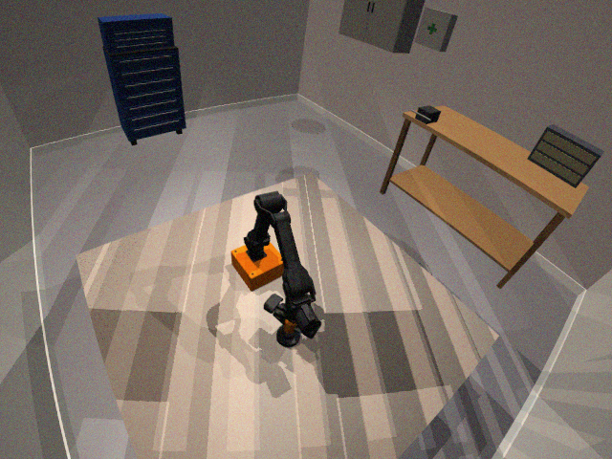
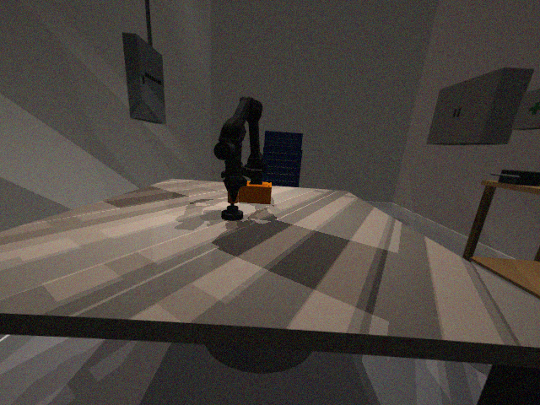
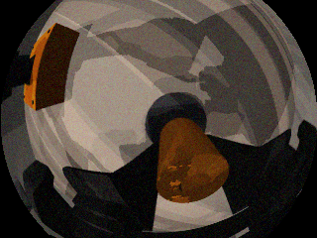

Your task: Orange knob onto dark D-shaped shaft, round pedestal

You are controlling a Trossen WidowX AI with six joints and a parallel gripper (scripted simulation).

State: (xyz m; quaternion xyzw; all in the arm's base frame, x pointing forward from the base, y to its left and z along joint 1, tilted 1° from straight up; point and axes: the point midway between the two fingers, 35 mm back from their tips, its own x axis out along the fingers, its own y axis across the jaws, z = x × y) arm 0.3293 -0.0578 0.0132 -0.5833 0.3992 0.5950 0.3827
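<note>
Now: gripper tip 2 cm below the knob. From my gripper tip the other things lie so: dark round pedestal 4 cm below.
</note>
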